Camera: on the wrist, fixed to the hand. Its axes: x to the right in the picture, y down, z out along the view.
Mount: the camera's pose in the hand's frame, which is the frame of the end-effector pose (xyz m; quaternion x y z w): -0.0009 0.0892 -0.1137 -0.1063 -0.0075 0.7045 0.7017
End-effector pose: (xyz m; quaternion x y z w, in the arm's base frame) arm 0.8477 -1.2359 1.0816 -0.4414 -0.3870 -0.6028 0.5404
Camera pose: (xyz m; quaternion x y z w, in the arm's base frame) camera 0.9234 -1.3533 1.0445 -0.6443 0.0994 -0.0801 0.7540
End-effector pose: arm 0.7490 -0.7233 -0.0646 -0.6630 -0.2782 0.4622 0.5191
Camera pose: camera 0.8412 -0.8004 -0.1448 0.7129 -0.2188 -0.6654 0.0339
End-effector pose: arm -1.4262 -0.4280 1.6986 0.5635 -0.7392 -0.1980 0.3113
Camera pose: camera -1.4117 -0.3950 1.8385 -0.1599 -0.8969 -0.0024 0.4123
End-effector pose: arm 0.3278 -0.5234 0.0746 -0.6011 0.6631 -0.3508 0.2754
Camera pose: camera 0.1846 -0.5045 0.0720 0.0135 0.9240 0.0229 0.3815
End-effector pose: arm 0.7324 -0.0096 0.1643 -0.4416 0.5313 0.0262 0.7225
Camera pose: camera 0.6021 -0.0306 0.1054 -0.0122 0.6757 0.5872 0.4456
